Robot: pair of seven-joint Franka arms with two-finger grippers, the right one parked.
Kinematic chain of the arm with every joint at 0, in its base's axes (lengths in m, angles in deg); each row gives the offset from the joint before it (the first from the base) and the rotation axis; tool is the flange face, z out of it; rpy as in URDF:
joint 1: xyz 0 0 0.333 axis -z
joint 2: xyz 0 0 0 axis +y
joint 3: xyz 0 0 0.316 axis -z
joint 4: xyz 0.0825 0 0 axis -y
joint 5: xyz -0.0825 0 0.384 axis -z
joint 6: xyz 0 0 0 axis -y
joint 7: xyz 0.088 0 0 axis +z
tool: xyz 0 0 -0.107 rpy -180 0 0
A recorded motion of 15 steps. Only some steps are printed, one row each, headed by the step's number.
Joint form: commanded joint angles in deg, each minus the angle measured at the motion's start. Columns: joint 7, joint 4, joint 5, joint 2, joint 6, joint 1, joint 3.
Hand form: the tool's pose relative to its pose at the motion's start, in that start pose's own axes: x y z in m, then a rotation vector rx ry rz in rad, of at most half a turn. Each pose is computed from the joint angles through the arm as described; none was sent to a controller.
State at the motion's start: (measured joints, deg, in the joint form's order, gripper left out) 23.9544 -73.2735 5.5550 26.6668 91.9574 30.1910 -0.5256
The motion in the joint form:
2: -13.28 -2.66 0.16 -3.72 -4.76 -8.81 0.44
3: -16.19 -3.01 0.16 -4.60 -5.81 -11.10 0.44
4: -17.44 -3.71 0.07 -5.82 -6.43 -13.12 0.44
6: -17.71 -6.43 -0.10 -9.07 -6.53 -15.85 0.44
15: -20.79 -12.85 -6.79 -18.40 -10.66 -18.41 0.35
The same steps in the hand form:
2: 0.0094 -0.0989 -0.0209 -0.0148 -0.0577 0.0900
3: 0.0103 -0.1251 -0.0279 -0.0222 -0.0644 0.1026
4: 0.0086 -0.1485 -0.0359 -0.0279 -0.0640 0.0908
6: -0.0021 -0.1809 -0.0496 -0.0353 -0.0538 0.0493
15: -0.0543 -0.2277 -0.0854 0.0723 -0.0619 0.0492

